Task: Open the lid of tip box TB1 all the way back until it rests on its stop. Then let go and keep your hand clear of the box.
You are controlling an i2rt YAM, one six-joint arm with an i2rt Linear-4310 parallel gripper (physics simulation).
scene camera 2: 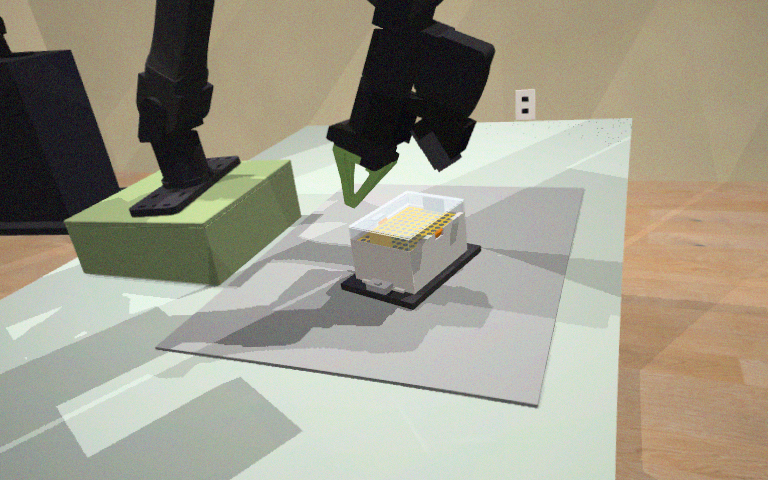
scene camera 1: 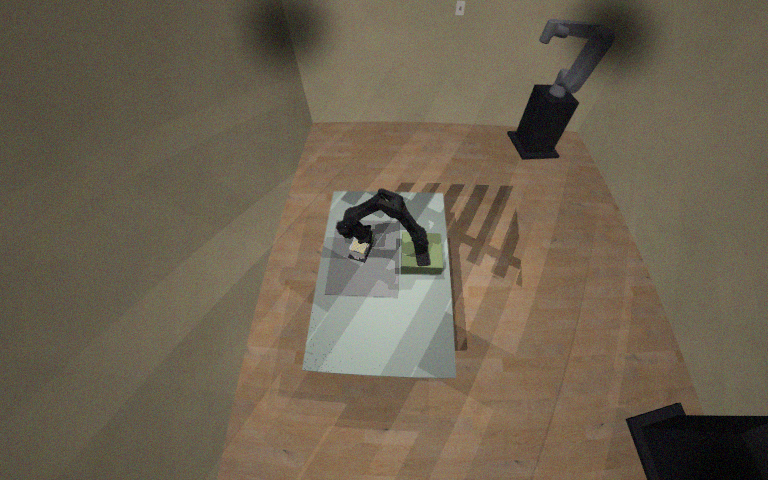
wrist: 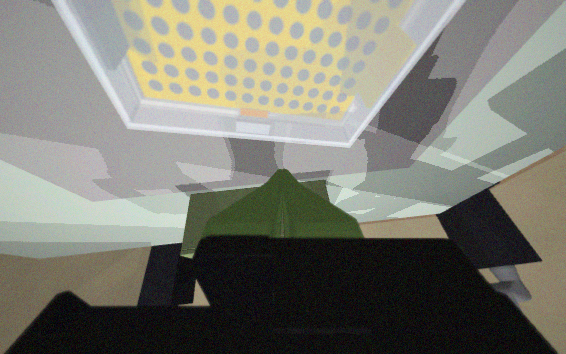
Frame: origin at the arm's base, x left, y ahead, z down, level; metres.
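Seen in the pictures: gripper, between the fingertips: (scene camera 2: 350, 205) (scene camera 1: 372, 241) (wrist: 282, 177); arm's base, origin of its link: (scene camera 2: 191, 186) (scene camera 1: 421, 249).
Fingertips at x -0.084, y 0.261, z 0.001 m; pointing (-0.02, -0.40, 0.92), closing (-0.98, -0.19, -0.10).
Observation:
Offsets run from my fingertips to a thing's top centre. "*": to the spot under its first point. Level surfaces: height alone.
Tip box TB1 @[dx -0.009, dy +0.073, dz +0.006 m] (scene camera 1: 357, 249) (scene camera 2: 387, 267) stands on a black base plate on the grey mat. Its clear lid @[* dx -0.028, dy +0.032, dz +0.006 m] (scene camera 2: 370, 219) (wrist: 240, 132) is down over the yellow tip rack @[dx -0.008, dy +0.072, dz +0.006 m] (scene camera 2: 416, 220) (wrist: 260, 60). An orange tab @[* dx +0.003, dy +0.051, dz +0.006 m] (wrist: 254, 113) shows at the near side in the wrist view. My gripper (scene camera 2: 353, 204) (wrist: 282, 177) is shut and empty, its green fingertips together. In the scene camera 2 view the tips are left of the box, around the lid's height, apart from it. In the scene camera 1 view the fingers are hidden under the arm.
The arm is mounted on a green block (scene camera 1: 407, 261) (scene camera 2: 141, 254). The grey mat @[dz +0.084 m] (scene camera 1: 362, 283) (scene camera 2: 481, 362) lies on the pale table @[dz +0.087 m] (scene camera 1: 379, 339) (scene camera 2: 583, 396). Another arm on a black pedestal (scene camera 1: 546, 121) stands off the table.

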